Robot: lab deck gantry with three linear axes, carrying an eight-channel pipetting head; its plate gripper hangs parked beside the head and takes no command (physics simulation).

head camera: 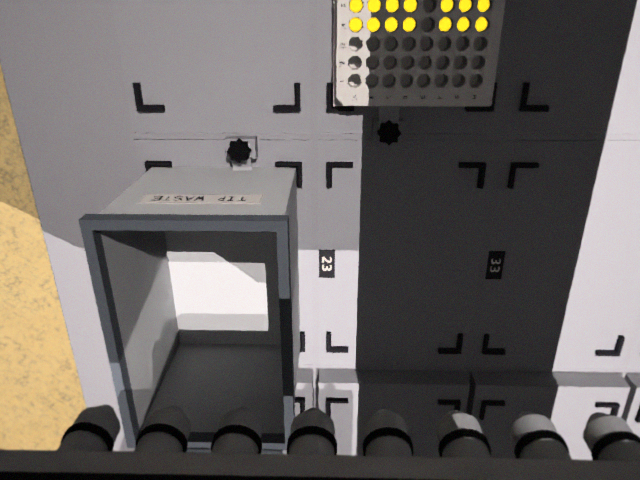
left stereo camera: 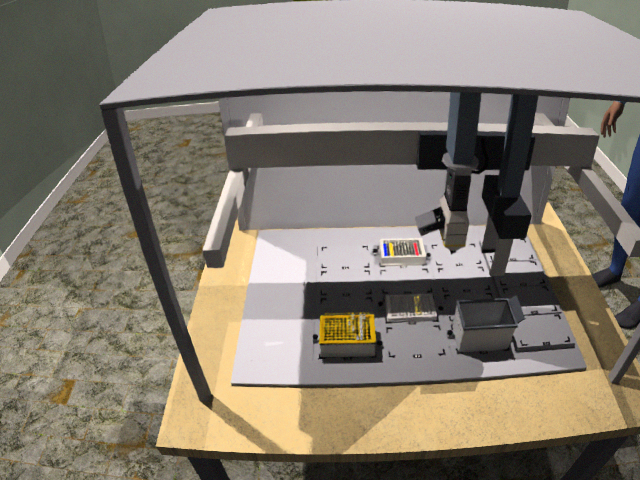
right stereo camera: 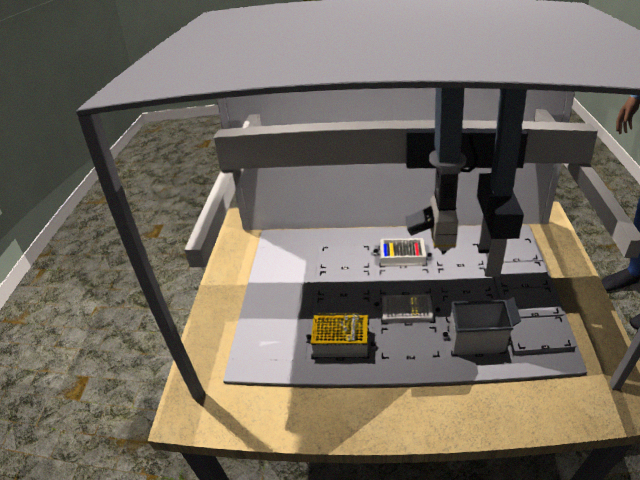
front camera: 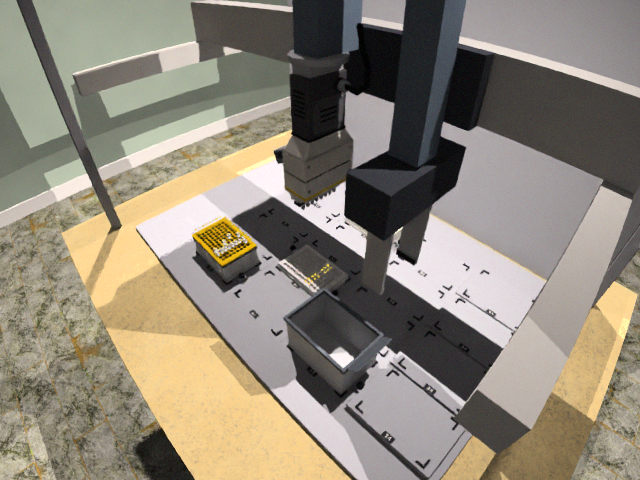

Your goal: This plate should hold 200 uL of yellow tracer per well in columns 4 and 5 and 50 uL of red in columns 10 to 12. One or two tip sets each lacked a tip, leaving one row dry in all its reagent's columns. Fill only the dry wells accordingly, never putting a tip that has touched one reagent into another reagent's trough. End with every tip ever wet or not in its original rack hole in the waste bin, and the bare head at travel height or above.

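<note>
The eight-channel head (front camera: pixel 316 178) (left stereo camera: pixel 454 227) (right stereo camera: pixel 444 227) hangs high over the deck; its eight nozzles (head camera: pixel 312 434) are bare. The plate gripper (front camera: pixel 391 273) (left stereo camera: pixel 493 262) (right stereo camera: pixel 489 262) hangs beside it, open, fingers apart and empty. The plate (front camera: pixel 299 258) (head camera: pixel 429 100) (left stereo camera: pixel 408 304) (right stereo camera: pixel 405 304) shows yellow in columns 4 and 5, with the fifth row from the left in the head view dry in both; red wells cannot be made out. The yellow tip rack (front camera: pixel 224 240) (left stereo camera: pixel 347 328) (right stereo camera: pixel 339 329) has whitish patches on one side. The trough block (left stereo camera: pixel 403 261) (right stereo camera: pixel 403 261) shows blue, yellow and red.
The grey waste bin (front camera: pixel 315 356) (head camera: pixel 232 180) (left stereo camera: pixel 483 338) (right stereo camera: pixel 479 341) stands open, front right of the plate. Raised tiles (front camera: pixel 413 413) (left stereo camera: pixel 545 335) lie to its right. The gantry beam (left stereo camera: pixel 330 147) (right stereo camera: pixel 320 147) crosses behind the deck. Black knobs (head camera: pixel 388 132) sit beside the plate.
</note>
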